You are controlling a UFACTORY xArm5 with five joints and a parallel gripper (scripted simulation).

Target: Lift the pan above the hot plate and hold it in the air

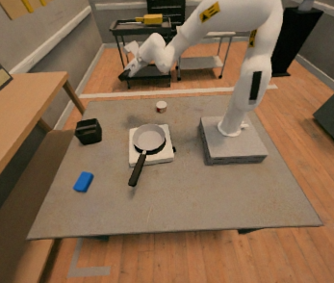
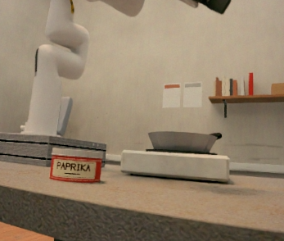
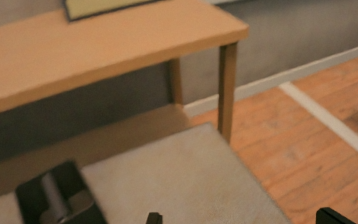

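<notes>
My gripper is now 33 cm to the right of the grey pan, 23 cm above it and 8 cm past it. Also, from my hand: blue block: 46 cm to the left, 30 cm below, 24 cm ahead; white hot plate: 29 cm below, 27 cm to the left, 12 cm behind.
</notes>
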